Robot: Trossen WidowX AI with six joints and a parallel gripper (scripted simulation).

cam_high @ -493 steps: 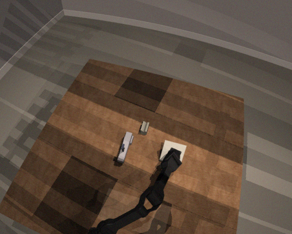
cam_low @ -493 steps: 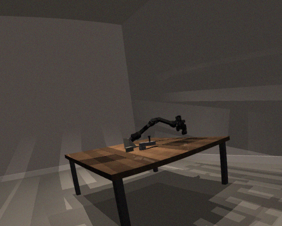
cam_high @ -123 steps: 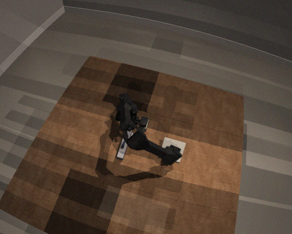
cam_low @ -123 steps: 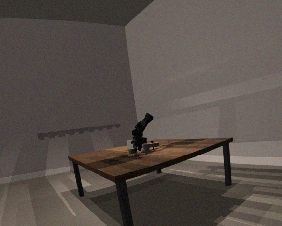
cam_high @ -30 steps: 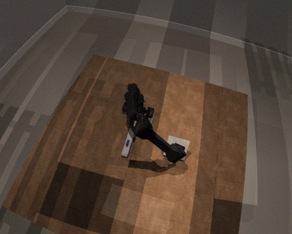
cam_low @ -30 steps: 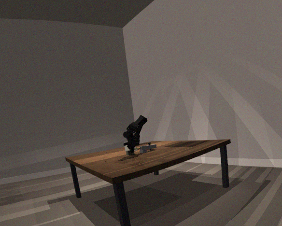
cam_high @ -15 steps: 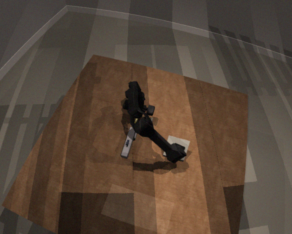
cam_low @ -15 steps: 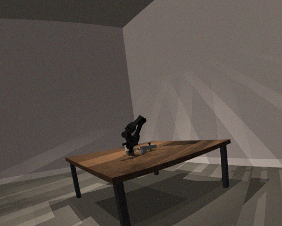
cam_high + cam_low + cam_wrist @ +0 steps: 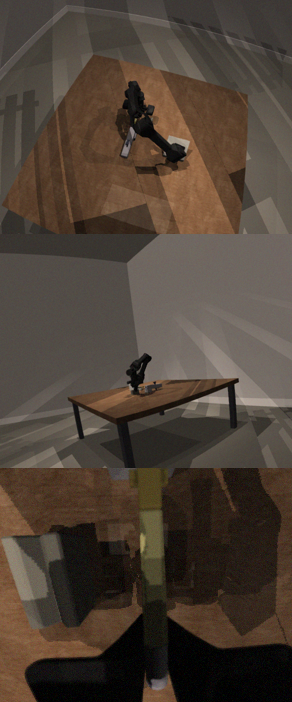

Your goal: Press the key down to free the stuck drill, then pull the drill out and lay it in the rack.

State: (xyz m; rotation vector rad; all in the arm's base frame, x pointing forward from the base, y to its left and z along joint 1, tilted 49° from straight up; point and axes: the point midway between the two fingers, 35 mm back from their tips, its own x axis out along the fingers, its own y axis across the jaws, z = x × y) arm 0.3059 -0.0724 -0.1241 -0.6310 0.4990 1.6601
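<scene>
My gripper tip is 8 cm past the rack, 2 cm to the right of it and 1 cm above it. Also, from my gripper tip: dark key: 22 cm to the left, 3 cm behind, 2 cm above; then drill: 4 cm to the left, 3 cm above, 1 cm behind; then grey drill block: 20 cm to the left, 3 cm behind.
</scene>
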